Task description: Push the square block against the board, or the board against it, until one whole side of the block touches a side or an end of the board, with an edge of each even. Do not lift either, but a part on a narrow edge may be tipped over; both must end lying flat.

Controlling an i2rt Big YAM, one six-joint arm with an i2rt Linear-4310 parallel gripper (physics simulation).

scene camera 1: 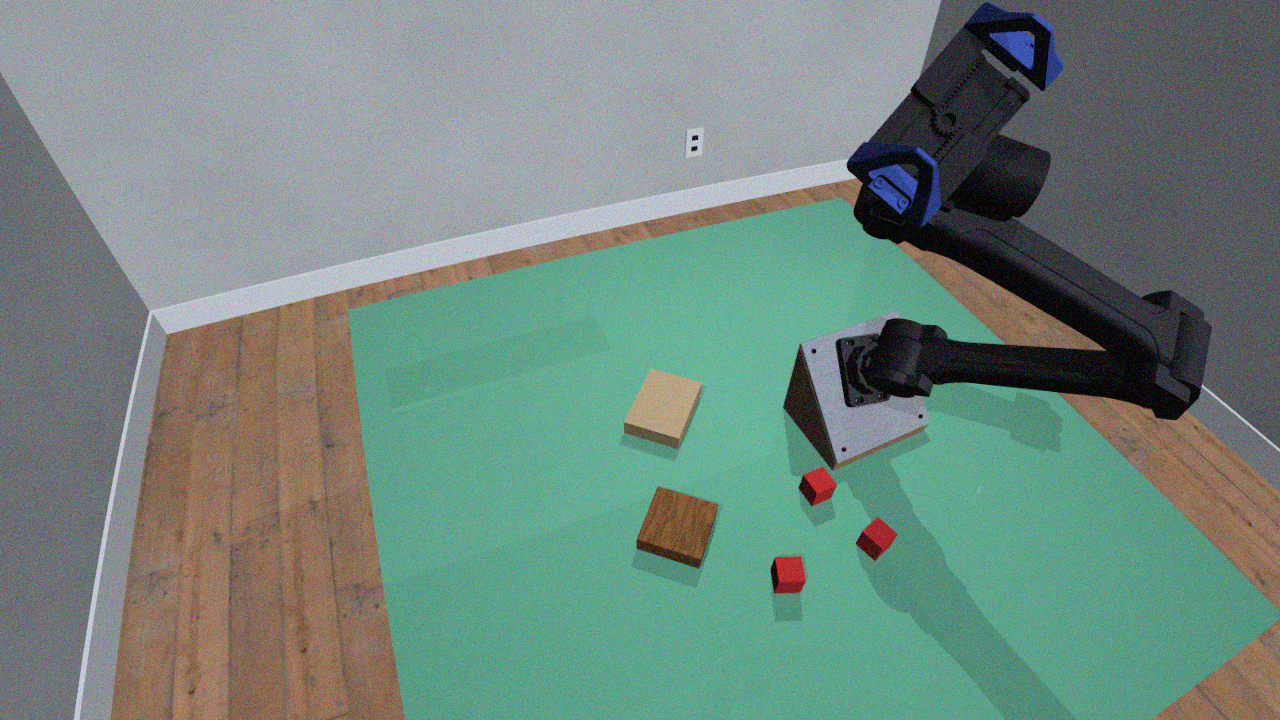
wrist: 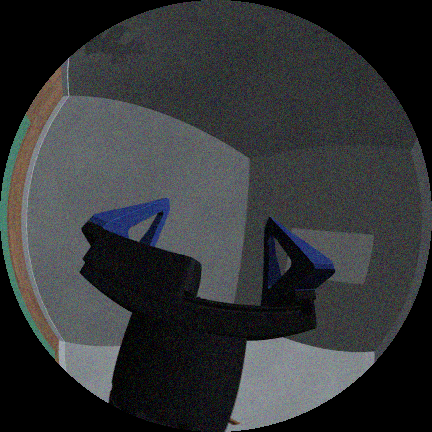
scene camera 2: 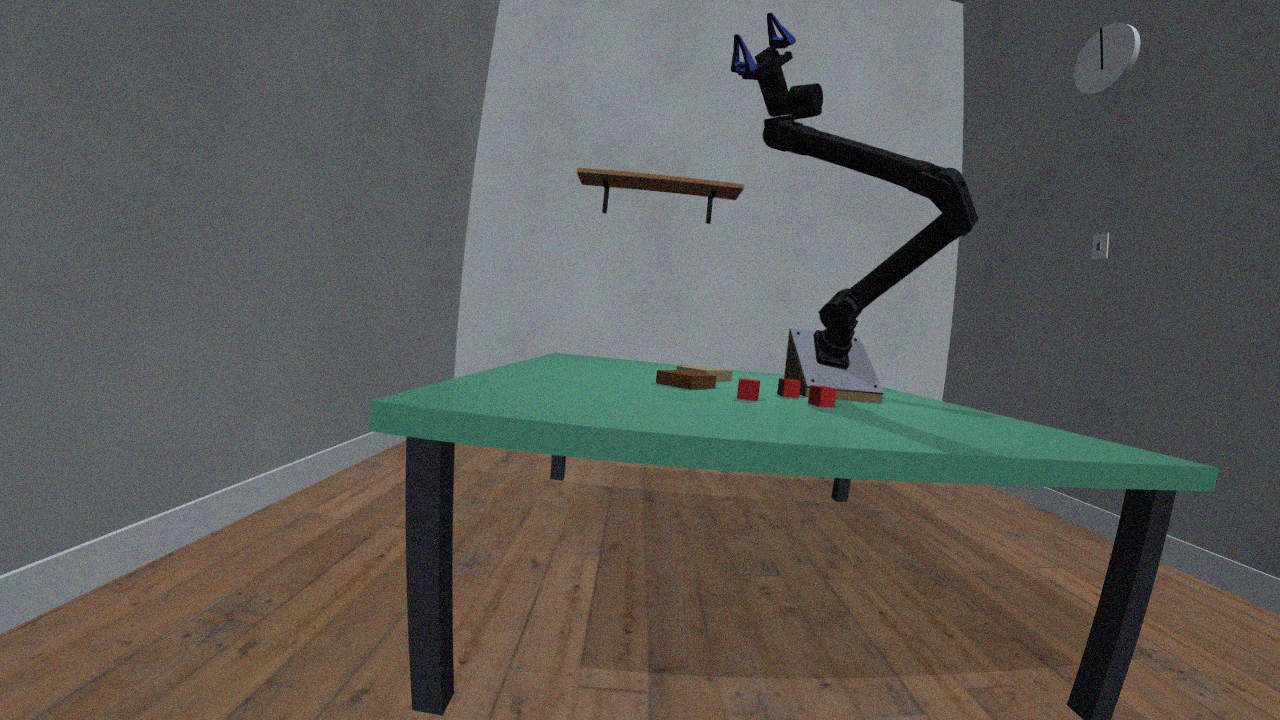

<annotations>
my gripper: scene camera 1 984, 89; wrist; scene camera 2
dark brown square block: scene camera 1; scene camera 2; not seen in the wrist view (out of frame)
same spot on my gripper: [scene camera 2: 748, 68] = [wrist: 99, 212]
same spot on dark brown square block: [scene camera 1: 677, 526] = [scene camera 2: 687, 373]
</annotations>
